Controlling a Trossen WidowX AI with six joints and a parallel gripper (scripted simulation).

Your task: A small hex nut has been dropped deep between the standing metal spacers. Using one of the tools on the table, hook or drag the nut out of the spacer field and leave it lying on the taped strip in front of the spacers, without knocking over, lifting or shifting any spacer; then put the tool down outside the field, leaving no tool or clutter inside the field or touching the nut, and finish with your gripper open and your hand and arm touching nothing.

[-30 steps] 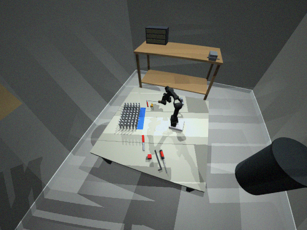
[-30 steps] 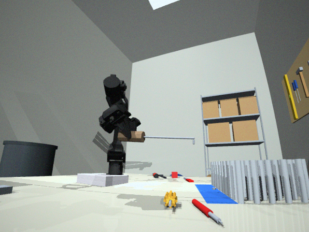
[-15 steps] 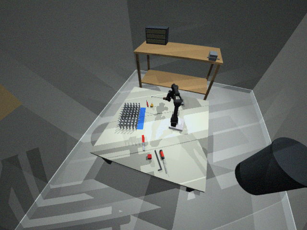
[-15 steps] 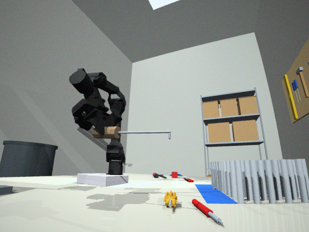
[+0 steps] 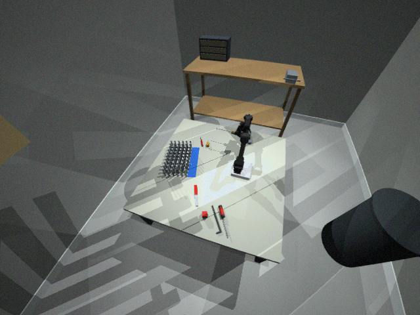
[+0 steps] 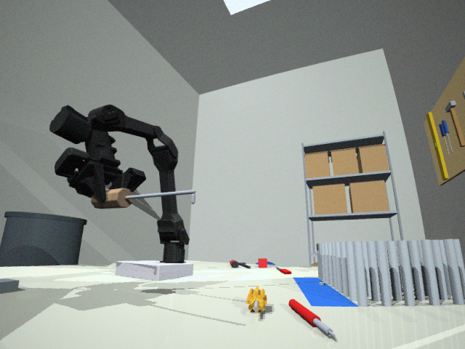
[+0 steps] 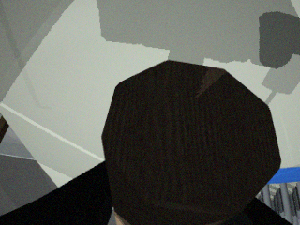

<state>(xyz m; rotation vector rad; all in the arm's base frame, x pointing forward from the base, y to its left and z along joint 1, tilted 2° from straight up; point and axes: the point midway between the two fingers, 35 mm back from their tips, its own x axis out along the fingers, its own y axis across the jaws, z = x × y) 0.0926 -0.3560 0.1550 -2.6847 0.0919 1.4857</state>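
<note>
The wooden-handled hook is 10 cm ahead of my gripper tip and 1 cm to the right of it. Also, from my gripper tip: blue taped strip (34 cm ahead, 34 cm to the left, 18 cm below); then hex nut (36 cm ahead, 38 cm to the left, 17 cm below); then yellow gear (28 cm ahead, 7 cm to the left, 16 cm below).
</note>
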